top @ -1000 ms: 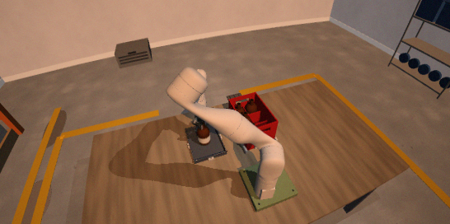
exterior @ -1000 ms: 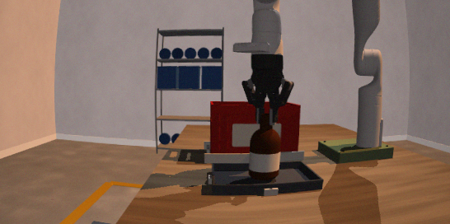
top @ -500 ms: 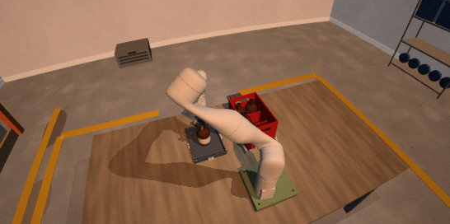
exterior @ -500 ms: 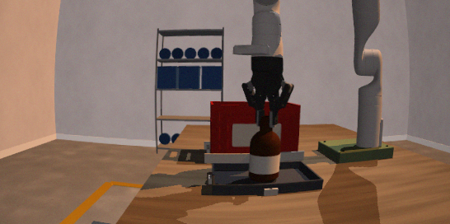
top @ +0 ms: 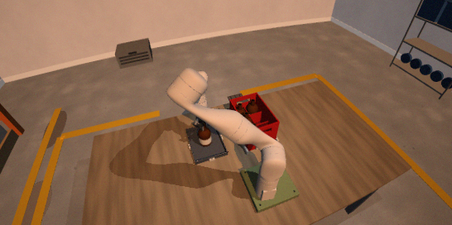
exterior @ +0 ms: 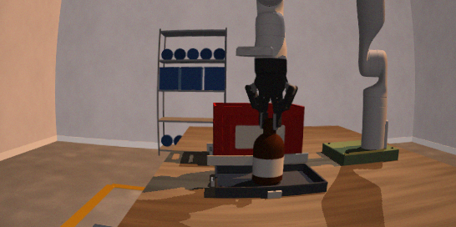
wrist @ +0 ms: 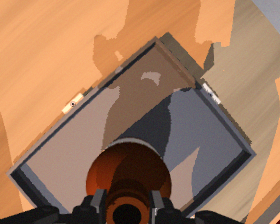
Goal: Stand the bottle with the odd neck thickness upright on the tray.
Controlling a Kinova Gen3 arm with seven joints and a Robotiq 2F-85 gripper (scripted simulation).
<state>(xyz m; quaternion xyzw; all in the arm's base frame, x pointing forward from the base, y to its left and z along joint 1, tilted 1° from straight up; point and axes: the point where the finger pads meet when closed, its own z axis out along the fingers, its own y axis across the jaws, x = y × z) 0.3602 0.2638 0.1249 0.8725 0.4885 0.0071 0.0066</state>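
Now: the dark tray 14 cm below my hand. The rest, counted from my hand: red crate (5 cm ahead, 29 cm to the right, 7 cm below).
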